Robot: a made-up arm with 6 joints. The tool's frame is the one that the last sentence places. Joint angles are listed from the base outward.
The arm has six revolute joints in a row. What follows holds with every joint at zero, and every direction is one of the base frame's.
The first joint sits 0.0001 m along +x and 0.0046 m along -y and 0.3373 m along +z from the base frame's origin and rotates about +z.
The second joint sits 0.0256 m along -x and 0.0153 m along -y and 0.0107 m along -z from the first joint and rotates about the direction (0.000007, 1, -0.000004).
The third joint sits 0.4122 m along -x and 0.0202 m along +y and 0.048 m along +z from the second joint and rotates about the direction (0.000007, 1, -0.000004).
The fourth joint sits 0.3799 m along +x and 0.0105 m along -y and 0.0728 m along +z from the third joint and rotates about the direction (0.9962, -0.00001, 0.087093).
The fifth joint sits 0.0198 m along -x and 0.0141 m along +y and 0.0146 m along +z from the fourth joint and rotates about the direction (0.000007, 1, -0.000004).
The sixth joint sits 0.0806 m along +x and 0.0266 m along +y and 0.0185 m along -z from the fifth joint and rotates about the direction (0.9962, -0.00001, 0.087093).
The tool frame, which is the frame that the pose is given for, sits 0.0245 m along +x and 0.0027 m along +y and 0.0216 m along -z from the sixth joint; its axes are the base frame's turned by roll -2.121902, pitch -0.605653 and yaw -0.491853 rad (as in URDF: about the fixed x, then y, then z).
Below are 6 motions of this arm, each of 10 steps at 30 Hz.
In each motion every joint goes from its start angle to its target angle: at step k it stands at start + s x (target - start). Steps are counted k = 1, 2, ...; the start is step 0. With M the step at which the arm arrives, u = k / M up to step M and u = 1 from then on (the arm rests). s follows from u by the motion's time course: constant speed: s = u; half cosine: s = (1 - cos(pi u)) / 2; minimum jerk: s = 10 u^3 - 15 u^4 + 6 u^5.
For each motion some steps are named. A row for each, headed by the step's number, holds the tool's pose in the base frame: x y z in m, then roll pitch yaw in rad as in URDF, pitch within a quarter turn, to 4 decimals.
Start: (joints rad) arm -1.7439 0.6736 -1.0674 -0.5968 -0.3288 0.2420
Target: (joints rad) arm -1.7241 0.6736 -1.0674 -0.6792 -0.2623 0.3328
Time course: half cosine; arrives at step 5
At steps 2, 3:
2: 0.0186 -0.1090 0.8522 -2.2645 -1.3692 -2.0683
3: 0.0177 -0.1096 0.8494 -2.2796 -1.3477 -2.0517

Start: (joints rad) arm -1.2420 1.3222 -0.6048 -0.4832 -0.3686 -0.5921
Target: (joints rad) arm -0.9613 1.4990 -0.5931 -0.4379 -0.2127 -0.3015
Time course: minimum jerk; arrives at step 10
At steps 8, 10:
8: 0.2030 -0.2644 0.4085 -2.9773 -0.0858 -0.8455
10: 0.2070 -0.2608 0.4041 -2.9621 -0.0669 -0.8447

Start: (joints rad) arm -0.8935 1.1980 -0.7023 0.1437 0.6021 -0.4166
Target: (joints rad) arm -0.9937 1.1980 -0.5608 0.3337 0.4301 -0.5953
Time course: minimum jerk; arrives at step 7
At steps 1, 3, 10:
1: 0.1823 -0.1692 0.5264 -2.6804 0.3523 -1.0652
3: 0.1774 -0.1722 0.5118 -2.6552 0.3404 -1.0770
10: 0.1659 -0.1772 0.4855 -2.6219 0.3151 -1.1207

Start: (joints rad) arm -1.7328 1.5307 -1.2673 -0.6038 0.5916 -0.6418
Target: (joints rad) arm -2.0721 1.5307 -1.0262 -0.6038 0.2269 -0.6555
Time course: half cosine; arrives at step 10
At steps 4, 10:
4: -0.1363 -0.4008 0.5950 2.7536 0.0701 -1.7285
10: -0.2087 -0.3621 0.5389 2.7837 0.0265 -1.8163

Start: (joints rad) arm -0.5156 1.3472 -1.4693 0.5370 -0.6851 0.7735
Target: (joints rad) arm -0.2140 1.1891 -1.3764 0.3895 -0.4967 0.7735
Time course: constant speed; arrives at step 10
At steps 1, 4, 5, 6, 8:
1: 0.3287 -0.1528 0.9464 -0.4815 -0.2778 -1.5043
4: 0.3240 -0.1092 0.9460 -0.5355 -0.3031 -1.3818
5: 0.3213 -0.0953 0.9455 -0.5540 -0.3110 -1.3412
6: 0.3180 -0.0816 0.9449 -0.5727 -0.3186 -1.3008
8: 0.3098 -0.0554 0.9432 -0.6108 -0.3330 -1.2204

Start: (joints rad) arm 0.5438 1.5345 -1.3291 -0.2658 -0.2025 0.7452
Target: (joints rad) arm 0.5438 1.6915 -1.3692 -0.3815 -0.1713 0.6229
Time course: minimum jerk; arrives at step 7
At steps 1, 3, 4, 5, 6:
1: 0.3864 0.2874 0.7032 -1.6846 -0.3328 -0.0580
3: 0.4043 0.2959 0.6780 -1.7851 -0.3378 -0.0243
4: 0.4175 0.3018 0.6581 -1.8623 -0.3396 0.0041
5: 0.4281 0.3065 0.6408 -1.9274 -0.3395 0.0297
6: 0.4338 0.3088 0.6313 -1.9627 -0.3388 0.0442

